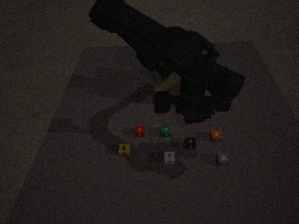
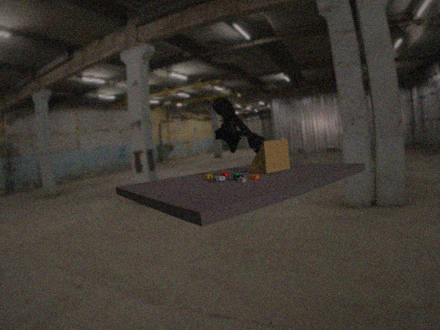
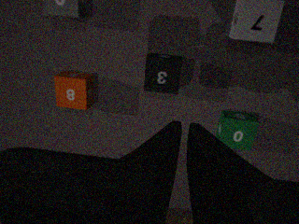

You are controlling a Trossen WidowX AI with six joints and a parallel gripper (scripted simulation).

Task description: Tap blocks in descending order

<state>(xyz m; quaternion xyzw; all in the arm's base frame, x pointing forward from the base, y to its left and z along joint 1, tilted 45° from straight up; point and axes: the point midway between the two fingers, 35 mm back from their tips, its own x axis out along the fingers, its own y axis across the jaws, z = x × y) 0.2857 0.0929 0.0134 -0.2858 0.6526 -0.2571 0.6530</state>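
Right now my gripper tip is 5 cm past the red block, 15 cm to the left of it and 12 cm above it. Round my gripper tip: white block: 5 cm ahead, 5 cm to the right, 12 cm below; green block: 5 cm behind, 6 cm to the right, 12 cm below; black block: 2 cm to the left, 12 cm below.
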